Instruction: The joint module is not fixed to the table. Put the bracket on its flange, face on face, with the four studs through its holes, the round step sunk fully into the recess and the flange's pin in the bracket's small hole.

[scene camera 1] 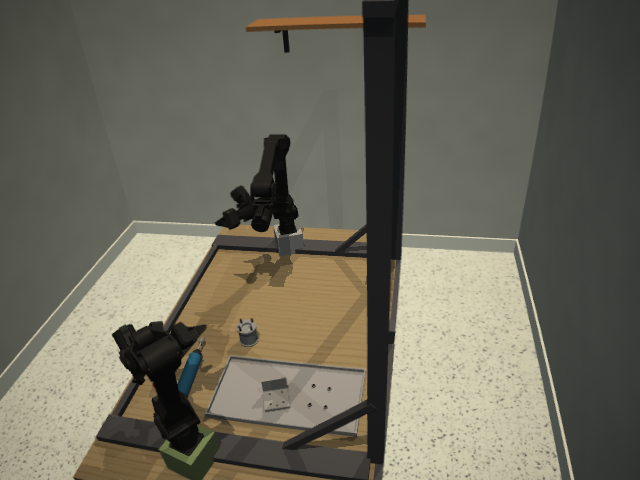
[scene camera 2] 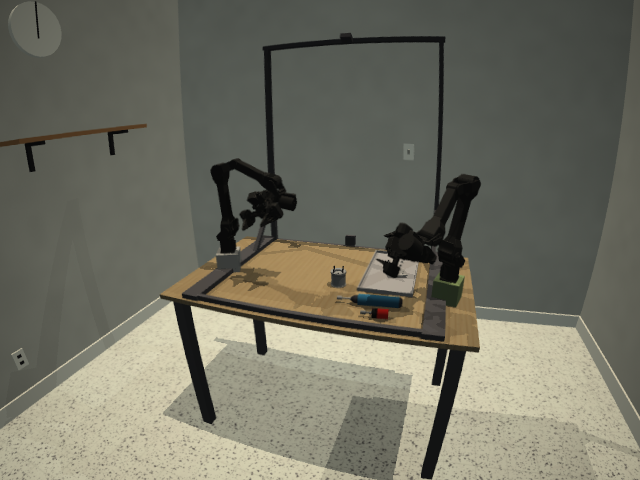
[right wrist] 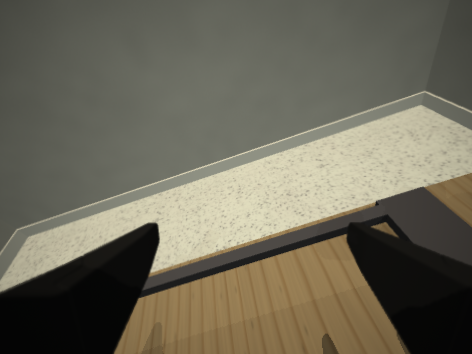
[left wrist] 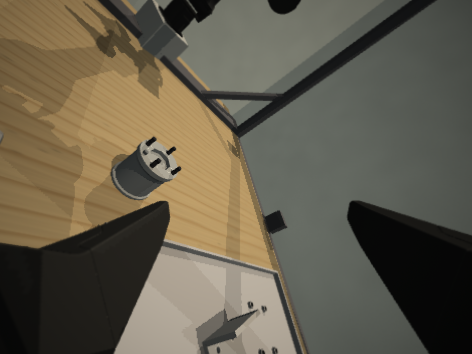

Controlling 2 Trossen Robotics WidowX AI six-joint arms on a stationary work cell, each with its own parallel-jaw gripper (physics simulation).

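Frame: origin at the left arm's base, x left, y up, z ahead, level; millimetres.
Seen in the pictures: left gripper, fingertip midpoint: [scene camera 1: 201, 332] [scene camera 2: 380, 247] [left wrist: 258, 209]; right gripper, fingertip midpoint: [scene camera 1: 222, 220] [scene camera 2: 251, 228] [right wrist: 253, 231]; left arm's base, origin of the base link: [scene camera 1: 186, 441] [scene camera 2: 449, 278]; right arm's base, origin of the base link: [scene camera 1: 287, 229] [scene camera 2: 228, 250] [left wrist: 170, 22].
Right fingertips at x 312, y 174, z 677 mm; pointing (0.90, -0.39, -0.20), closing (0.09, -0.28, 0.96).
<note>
Offsets run from my right fingertips to a thing's top centre.
The joint module @[dy -187, dx -218, dz -248 mm] [scene camera 1: 248, 334] [scene camera 2: 338, 277] [left wrist: 136, 175] stands upright on the table, its flange and four dark studs facing up, the round recess uncovered. The L-shaped metal bracket [scene camera 1: 277, 401] [left wrist: 231, 327] lies in the tray @[dy -246, dx -436, dz -393 mm] [scene camera 1: 235, 384] [scene camera 2: 366, 284] [left wrist: 155, 295], holed plate down and the other leg standing up. My left gripper [left wrist: 258, 209] is open and empty, above the table on the tray's side; the module shows beyond its fingers in its wrist view. My right gripper [right wrist: 253, 231] [scene camera 2: 253, 226] is open and empty, raised at the other end of the table, far from module and bracket.
Several small nuts @[dy -252, dx -493, dz -340 mm] [scene camera 1: 313, 385] [left wrist: 250, 304] lie in the tray beside the bracket. A blue screwdriver @[dy -220, dx -127, dz -432 mm] [scene camera 1: 190, 369] [scene camera 2: 377, 300] lies near the left arm, with a red one @[dy -227, dx -57, dz -484 mm] [scene camera 2: 382, 313] beside it. Dark frame rails border the table; a tall post [scene camera 1: 381, 206] rises beside the tray.
</note>
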